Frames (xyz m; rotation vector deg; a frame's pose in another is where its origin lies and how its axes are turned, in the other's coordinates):
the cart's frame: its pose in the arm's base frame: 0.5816 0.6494 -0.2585 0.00 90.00 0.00
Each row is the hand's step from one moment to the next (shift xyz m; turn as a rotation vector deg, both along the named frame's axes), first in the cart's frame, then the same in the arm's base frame.
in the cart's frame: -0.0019 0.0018 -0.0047 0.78 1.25 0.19
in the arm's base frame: -0.0047 0.0018 0.0019 0.19 1.25 -0.78
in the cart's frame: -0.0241 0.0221 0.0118 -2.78 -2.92 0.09
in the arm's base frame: 0.0118 0.0221 0.0241 0.09 -2.92 2.78
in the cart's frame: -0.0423 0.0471 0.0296 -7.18 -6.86 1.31
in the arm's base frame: 0.0296 0.0471 0.0423 1.31 -6.86 7.18
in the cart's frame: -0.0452 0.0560 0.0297 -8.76 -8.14 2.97
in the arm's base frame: 0.0297 0.0560 0.0452 2.97 -8.14 8.76
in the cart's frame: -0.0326 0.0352 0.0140 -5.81 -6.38 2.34
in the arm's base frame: 0.0140 0.0352 0.0326 2.34 -6.38 5.81
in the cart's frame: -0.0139 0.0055 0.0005 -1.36 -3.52 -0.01
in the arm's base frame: 0.0005 0.0055 0.0139 -0.01 -3.52 1.36
